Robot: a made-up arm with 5 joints. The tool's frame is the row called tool. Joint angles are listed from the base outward.
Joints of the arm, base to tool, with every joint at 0 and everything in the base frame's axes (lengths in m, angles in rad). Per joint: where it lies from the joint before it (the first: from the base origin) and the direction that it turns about. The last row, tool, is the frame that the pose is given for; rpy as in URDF.
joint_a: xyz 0 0 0.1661 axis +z
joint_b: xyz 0 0 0 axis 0 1 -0.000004
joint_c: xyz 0.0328 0 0.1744 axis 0 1 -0.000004
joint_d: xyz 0.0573 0 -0.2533 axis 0 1 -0.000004
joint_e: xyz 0.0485 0 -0.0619 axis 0 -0.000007 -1
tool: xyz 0 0 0 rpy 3.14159 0 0
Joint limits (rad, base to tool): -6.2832..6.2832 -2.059..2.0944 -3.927..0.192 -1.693..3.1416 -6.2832..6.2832
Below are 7 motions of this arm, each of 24 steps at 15 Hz.
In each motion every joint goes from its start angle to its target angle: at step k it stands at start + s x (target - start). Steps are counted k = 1, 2, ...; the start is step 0. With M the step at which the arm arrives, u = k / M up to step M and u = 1 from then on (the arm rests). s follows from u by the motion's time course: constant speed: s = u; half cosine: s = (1 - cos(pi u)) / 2; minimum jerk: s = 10 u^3 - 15 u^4 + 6 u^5.
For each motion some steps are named. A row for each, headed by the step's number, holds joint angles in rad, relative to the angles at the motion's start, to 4 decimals.
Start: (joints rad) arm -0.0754 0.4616 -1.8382 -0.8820 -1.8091
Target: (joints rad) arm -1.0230 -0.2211 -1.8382 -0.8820 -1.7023
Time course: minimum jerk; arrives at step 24
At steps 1, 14, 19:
1: -0.0006 -0.0005 0.0000 0.0000 0.0001
14: -0.6191 -0.4461 0.0000 0.0000 0.0698
19: -0.8865 -0.6387 0.0000 0.0000 0.0999

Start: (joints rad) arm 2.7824 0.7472 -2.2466 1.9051 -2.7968
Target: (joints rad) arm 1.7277 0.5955 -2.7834 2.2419 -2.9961
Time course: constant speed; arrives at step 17
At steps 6, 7, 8, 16, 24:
6: -0.3722 -0.0535 -0.1895 0.1189 -0.0703
7: -0.4343 -0.0625 -0.2210 0.1387 -0.0821
8: -0.4963 -0.0714 -0.2526 0.1585 -0.0938
16: -0.9927 -0.1428 -0.5052 0.3170 -0.1876
24: -1.0547 -0.1517 -0.5368 0.3368 -0.1993

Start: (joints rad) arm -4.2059 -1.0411 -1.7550 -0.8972 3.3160
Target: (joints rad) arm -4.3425 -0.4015 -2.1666 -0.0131 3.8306
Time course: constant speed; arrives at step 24
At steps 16, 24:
16: -0.0911 0.4264 -0.2744 0.5894 0.3431
24: -0.1366 0.6396 -0.4116 0.8841 0.5146

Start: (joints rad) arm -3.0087 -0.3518 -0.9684 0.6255 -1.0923
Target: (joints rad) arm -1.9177 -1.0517 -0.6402 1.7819 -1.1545
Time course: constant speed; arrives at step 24
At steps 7, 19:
7: 0.3182 -0.2041 0.0957 0.3373 -0.0181
19: 0.8637 -0.5541 0.2598 0.9155 -0.0492

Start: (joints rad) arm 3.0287 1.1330 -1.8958 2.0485 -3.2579
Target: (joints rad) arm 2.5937 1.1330 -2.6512 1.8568 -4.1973
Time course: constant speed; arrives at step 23
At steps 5, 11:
5: -0.0946 0.0000 -0.1642 -0.0417 -0.2042
11: -0.2080 0.0000 -0.3613 -0.0917 -0.4493

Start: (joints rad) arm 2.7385 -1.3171 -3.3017 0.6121 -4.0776
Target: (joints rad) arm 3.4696 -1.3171 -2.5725 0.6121 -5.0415
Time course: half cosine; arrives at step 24
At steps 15, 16, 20, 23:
15: 0.5054 0.0000 0.5041 0.0000 -0.6664
16: 0.5483 0.0000 0.5469 0.0000 -0.7229
20: 0.6821 0.0000 0.6804 0.0000 -0.8993
23: 0.7280 0.0000 0.7261 0.0000 -0.9598

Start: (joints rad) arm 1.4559 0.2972 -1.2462 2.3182 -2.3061
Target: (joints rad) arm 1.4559 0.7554 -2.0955 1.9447 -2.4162
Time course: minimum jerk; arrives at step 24
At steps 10, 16, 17, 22, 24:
10: 0.0000 0.1588 -0.2944 -0.1295 -0.0382
16: 0.0000 0.3620 -0.6711 -0.2951 -0.0870
17: 0.0000 0.3884 -0.7200 -0.3166 -0.0933
22: 0.0000 0.4559 -0.8450 -0.3716 -0.1095
24: 0.0000 0.4582 -0.8493 -0.3735 -0.1101

